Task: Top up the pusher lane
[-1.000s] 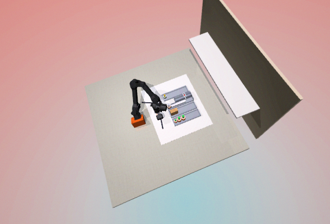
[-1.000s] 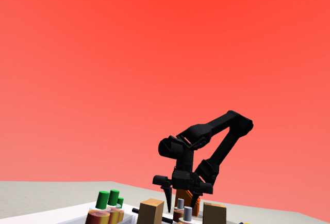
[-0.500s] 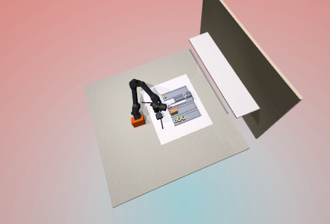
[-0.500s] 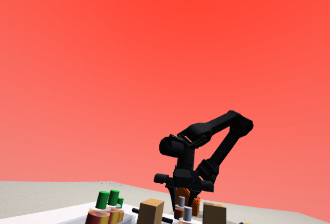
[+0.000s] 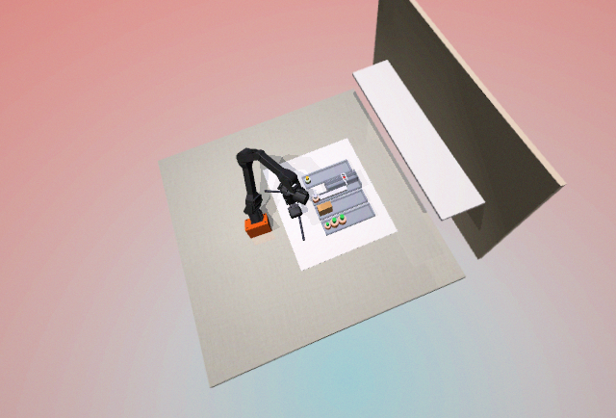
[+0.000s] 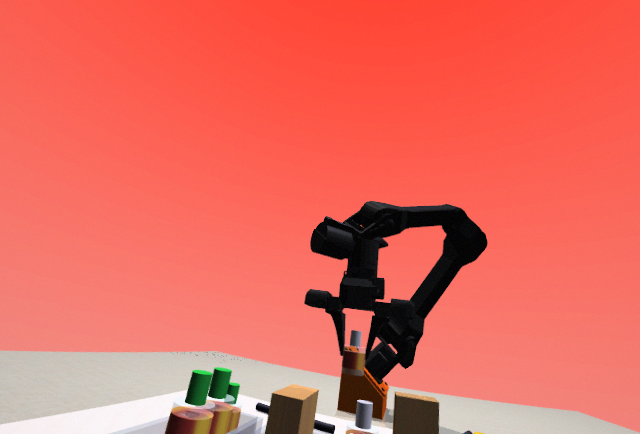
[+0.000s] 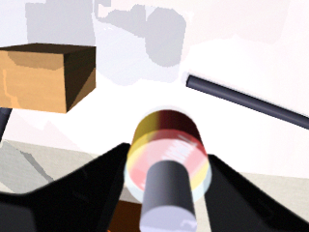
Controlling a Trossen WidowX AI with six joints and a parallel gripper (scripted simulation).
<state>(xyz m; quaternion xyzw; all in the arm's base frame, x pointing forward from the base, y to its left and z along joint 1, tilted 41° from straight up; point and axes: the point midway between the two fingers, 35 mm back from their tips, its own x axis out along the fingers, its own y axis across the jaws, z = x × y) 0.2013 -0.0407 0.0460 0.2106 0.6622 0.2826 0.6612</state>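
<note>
Right now the wooden block is 1 cm ahead of my gripper tip, 10 cm to the left of it and 7 cm below it. The rest, counted from my gripper tip: white shelf (64 cm ahead, 9 cm to the left, 26 cm above); pusher (24 cm ahead, 8 cm to the left, 6 cm below).
</note>
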